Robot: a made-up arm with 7 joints. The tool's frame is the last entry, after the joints. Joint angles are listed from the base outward.
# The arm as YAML. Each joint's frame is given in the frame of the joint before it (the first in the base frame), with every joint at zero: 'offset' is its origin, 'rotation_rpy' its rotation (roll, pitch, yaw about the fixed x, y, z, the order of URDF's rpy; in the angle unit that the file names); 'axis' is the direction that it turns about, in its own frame. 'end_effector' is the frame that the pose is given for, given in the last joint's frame.
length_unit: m
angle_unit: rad
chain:
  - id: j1
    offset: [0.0, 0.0, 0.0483]
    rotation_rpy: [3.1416, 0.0, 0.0]
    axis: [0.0, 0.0, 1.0]
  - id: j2
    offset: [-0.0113, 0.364, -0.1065]
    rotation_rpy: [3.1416, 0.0, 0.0]
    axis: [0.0, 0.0, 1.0]
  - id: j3
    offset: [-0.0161, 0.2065, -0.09]
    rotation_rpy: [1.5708, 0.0, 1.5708]
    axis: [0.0, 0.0, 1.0]
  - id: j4
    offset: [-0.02, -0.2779, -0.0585]
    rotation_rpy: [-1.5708, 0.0, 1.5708]
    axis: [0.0, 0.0, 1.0]
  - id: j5
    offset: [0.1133, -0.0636, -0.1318]
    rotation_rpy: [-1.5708, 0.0, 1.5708]
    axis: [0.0, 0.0, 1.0]
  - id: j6
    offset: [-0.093, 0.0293, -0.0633]
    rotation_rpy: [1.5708, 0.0, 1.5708]
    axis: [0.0, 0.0, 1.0]
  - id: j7
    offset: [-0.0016, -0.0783, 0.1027]
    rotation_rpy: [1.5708, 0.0, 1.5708]
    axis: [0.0, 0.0, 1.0]
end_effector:
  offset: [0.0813, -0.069, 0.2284]
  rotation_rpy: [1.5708, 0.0, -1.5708]
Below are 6 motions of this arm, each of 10 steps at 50 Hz.
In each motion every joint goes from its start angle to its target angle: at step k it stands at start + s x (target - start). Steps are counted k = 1, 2, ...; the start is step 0. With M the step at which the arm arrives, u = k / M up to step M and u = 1 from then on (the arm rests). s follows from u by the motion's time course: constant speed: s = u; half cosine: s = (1 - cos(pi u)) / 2; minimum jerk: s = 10 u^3 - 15 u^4 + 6 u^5.
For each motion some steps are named. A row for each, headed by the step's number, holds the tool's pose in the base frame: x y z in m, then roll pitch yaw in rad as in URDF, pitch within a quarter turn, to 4 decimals.
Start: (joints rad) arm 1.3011 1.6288 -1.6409 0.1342 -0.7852 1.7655 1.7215
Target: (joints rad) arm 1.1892 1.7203 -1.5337 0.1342 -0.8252 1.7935 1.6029
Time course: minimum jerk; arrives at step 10
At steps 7, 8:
7: -0.3448 -0.2527 0.0201 2.9571 -0.7888 0.9234
8: -0.3393 -0.2548 0.0172 2.9728 -0.7766 0.9345

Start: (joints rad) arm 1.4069 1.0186 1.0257 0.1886 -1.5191 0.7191 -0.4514
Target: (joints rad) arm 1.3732 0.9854 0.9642 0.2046 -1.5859 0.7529 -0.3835
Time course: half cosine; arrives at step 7
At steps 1, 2, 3, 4, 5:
1: -0.3778 0.5345 0.1114 -1.7235 -1.1758 2.0720
2: -0.3769 0.5332 0.1055 -1.6995 -1.1617 2.0452
3: -0.3755 0.5312 0.0970 -1.6682 -1.1409 2.0097
4: -0.3740 0.5287 0.0876 -1.6375 -1.1174 1.9742
5: -0.3726 0.5263 0.0792 -1.6130 -1.0959 1.9454

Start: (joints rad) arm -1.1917 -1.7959 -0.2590 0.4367 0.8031 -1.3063 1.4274
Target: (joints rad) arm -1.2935 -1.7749 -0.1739 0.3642 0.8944 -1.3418 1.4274
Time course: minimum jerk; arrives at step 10
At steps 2, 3, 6, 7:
2: 0.4490 0.3341 0.1145 1.0773 0.0452 0.0023
3: 0.4467 0.3366 0.1180 1.0915 0.0390 0.0072
6: 0.4352 0.3482 0.1349 1.1620 0.0113 0.0297
7: 0.4318 0.3515 0.1397 1.1829 0.0040 0.0359

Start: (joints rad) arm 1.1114 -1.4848 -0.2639 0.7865 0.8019 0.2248 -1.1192
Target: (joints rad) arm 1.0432 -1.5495 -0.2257 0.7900 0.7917 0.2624 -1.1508
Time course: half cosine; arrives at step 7
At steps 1, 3, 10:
1: -0.0852 -0.5450 0.1135 2.6450 -1.2510 0.2987
3: -0.0816 -0.5534 0.1151 2.6526 -1.2491 0.2853
10: -0.0746 -0.5684 0.1179 2.6668 -1.2458 0.2610

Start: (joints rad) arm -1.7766 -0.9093 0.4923 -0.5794 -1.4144 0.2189 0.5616
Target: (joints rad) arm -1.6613 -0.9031 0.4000 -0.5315 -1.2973 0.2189 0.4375
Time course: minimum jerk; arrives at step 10
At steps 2, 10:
2: -0.0471 0.1885 0.0529 0.3899 0.1180 2.5021
10: -0.0513 0.2172 0.0454 0.3827 0.1546 2.2503

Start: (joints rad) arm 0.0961 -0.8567 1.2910 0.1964 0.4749 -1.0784 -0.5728
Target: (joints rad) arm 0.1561 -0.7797 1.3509 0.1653 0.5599 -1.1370 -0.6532
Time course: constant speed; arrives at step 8
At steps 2, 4, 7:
2: 0.0493 -0.3312 0.2456 2.0306 0.7923 -1.8492
4: 0.0406 -0.3343 0.2370 2.0186 0.8371 -1.8701
7: 0.0279 -0.3380 0.2239 1.9939 0.9037 -1.9064

